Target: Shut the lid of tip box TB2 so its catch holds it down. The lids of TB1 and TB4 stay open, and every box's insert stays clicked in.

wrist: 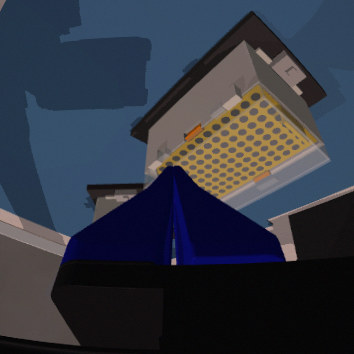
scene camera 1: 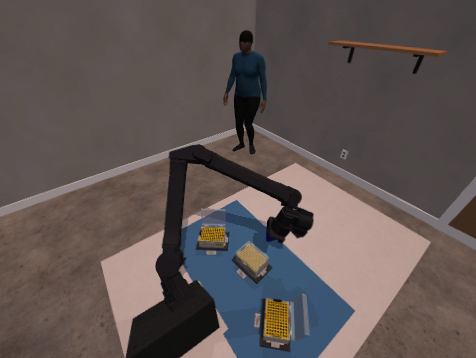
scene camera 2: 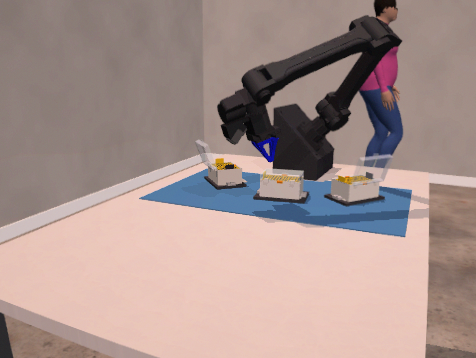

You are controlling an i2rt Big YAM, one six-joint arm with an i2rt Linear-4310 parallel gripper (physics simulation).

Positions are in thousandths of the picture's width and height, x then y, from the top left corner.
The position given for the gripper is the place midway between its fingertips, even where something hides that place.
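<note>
Scene camera 2 shows the gripper (scene camera 2: 570, 451), and on scene camera 1 there's a tip box (scene camera 1: 423, 683). The wrist view has the gripper (wrist: 490, 499) too, along with the tip box (wrist: 301, 558).
</note>
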